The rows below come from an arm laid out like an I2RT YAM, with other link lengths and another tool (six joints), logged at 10 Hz.
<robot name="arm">
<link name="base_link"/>
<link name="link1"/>
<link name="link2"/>
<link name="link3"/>
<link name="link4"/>
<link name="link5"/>
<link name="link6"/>
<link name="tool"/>
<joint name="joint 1" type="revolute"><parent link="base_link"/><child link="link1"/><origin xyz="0 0 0.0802" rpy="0 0 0"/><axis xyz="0 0 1"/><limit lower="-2.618" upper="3.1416"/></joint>
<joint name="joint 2" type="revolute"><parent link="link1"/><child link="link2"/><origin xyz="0.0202 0.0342 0.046" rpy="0 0 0"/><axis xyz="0 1 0"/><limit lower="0" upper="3.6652"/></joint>
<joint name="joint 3" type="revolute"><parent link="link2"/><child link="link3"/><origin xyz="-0.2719 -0.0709 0" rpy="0 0 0"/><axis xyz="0 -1 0"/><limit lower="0" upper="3.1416"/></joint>
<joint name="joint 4" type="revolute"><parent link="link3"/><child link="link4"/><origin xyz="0.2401 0.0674 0.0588" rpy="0 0 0"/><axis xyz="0 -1 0"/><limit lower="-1.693" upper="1.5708"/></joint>
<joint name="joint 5" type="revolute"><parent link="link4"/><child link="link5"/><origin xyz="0.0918 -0.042 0.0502" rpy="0 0 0"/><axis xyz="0 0 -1"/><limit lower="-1.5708" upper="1.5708"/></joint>
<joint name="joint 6" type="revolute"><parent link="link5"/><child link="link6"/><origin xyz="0.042 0 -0.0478" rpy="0 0 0"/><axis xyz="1 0 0"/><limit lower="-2.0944" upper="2.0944"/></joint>
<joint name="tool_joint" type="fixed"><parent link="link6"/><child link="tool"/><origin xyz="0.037 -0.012 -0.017" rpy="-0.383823 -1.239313 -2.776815"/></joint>
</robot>
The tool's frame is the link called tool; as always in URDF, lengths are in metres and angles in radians.
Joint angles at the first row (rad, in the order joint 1, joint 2, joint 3, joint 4, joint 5, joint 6):
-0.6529, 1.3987, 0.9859, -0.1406, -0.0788, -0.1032
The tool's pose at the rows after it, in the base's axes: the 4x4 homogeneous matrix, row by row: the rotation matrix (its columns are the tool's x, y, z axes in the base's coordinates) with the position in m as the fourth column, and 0 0 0 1 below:
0.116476 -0.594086 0.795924 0.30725; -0.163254 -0.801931 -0.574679 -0.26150; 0.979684 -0.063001 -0.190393 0.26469; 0 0 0 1
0.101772 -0.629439 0.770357 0.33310; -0.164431 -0.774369 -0.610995 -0.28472; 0.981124 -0.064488 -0.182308 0.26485; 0 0 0 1
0.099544 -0.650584 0.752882 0.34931; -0.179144 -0.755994 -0.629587 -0.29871; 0.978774 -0.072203 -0.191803 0.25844; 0 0 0 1
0.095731 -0.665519 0.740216 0.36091; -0.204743 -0.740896 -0.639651 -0.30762; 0.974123 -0.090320 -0.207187 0.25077; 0 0 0 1
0.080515 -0.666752 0.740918 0.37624; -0.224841 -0.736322 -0.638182 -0.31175; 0.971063 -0.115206 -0.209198 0.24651; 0 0 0 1
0.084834 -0.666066 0.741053 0.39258; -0.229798 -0.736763 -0.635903 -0.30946; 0.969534 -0.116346 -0.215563 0.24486; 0 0 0 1
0.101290 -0.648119 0.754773 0.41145; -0.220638 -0.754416 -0.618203 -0.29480; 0.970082 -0.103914 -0.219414 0.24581; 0 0 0 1
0.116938 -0.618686 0.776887 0.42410; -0.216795 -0.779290 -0.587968 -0.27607; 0.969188 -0.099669 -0.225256 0.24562; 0 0 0 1
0.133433 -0.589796 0.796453 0.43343; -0.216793 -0.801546 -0.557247 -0.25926; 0.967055 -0.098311 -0.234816 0.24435; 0 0 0 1
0.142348 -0.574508 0.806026 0.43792; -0.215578 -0.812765 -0.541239 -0.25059; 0.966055 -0.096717 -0.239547 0.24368; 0 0 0 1
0.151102 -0.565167 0.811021 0.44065; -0.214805 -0.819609 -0.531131 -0.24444; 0.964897 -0.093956 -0.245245 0.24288; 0 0 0 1
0.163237 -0.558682 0.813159 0.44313; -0.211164 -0.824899 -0.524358 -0.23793; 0.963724 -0.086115 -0.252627 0.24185; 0 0 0 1
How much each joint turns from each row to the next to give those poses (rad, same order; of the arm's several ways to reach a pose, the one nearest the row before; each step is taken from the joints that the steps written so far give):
0.0000, 0.1533, 0.1667, 0.0397, 0.0351, 0.0290
0.0000, 0.1263, 0.1282, 0.0069, 0.0393, 0.0229
0.0000, 0.0851, 0.0790, -0.0035, 0.0202, 0.0202
0.0004, 0.0625, 0.0564, -0.0091, 0.0084, 0.0267
0.0114, 0.0561, 0.0580, -0.0031, 0.0008, 0.0294
0.0260, 0.0454, 0.0591, -0.0206, 0.0202, 0.0137
0.0492, 0.0256, 0.0420, -0.0217, 0.0263, 0.0015
0.0458, 0.0019, 0.0054, -0.0099, 0.0073, 0.0004
0.0381, 0.0000, 0.0003, -0.0103, 0.0003, 0.0004
0.0195, 0.0000, 0.0000, -0.0050, 0.0004, -0.0008
0.0137, 0.0000, 0.0000, -0.0061, 0.0023, -0.0007
0.0153, 0.0000, 0.0001, -0.0084, 0.0088, -0.0023

